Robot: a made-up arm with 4 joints. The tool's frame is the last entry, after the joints.
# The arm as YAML. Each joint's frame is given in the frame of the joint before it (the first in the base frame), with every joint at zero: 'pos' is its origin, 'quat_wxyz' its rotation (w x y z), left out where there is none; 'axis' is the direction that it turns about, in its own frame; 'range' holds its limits. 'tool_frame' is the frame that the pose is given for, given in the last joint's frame.
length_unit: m
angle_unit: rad
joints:
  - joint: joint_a
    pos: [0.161, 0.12, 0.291]
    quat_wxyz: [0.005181, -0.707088, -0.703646, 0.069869]
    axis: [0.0, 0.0, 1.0]
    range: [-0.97, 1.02]
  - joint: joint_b
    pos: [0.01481, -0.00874, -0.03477]
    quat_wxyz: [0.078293, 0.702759, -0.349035, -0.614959]
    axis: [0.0, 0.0, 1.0]
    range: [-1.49, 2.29]
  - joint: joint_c
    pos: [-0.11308, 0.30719, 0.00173]
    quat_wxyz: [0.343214, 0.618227, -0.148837, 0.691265]
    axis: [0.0, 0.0, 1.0]
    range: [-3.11, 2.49]
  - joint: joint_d
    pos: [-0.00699, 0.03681, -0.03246]
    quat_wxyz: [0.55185, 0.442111, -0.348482, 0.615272]
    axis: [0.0, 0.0, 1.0]
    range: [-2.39, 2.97]
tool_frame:
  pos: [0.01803, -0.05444, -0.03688]
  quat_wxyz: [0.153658, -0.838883, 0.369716, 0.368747]
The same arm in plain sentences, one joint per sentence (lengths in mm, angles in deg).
The arm has four revolute joints in a row. What follows holds with every joint at zero, and every direction is one of the base frame's.
The first joint sits 161.0 mm along +x and 120.0 mm along +y and 291.0 mm along +z from the base frame's origin and turns about the direction (-0.106098, -0.090998, -0.990183), from -55.58 to 58.44 deg.
The second joint sits 5.0 mm along -x and 18.0 mm along +y and 34.0 mm along +z from the first joint and turns about the direction (0.341991, -0.897177, 0.279493), from -85.37 to 131.21 deg.
The third joint sits 188.0 mm along -x and 144.0 mm along -y and 226.0 mm along -z from the second joint and turns about the direction (0.193202, 0.161902, 0.967709), from -178.19 to 142.67 deg.
The fourth joint sits 29.0 mm along +x and 4.0 mm along +y and 40.0 mm along -z from the third joint and turns about the direction (-0.809211, -0.156802, 0.566208), from -136.94 to 170.17 deg.
The tool frame, which is the frame that the pose is given for, sits 52.0 mm along +x and 44.0 mm along -y and 3.0 mm along -z from the fourth joint; its axes are the base frame's turned by roll -146.16, pitch 0.70 and yaw -17.39 deg (as in URDF: about the fixed x, then y, then z).

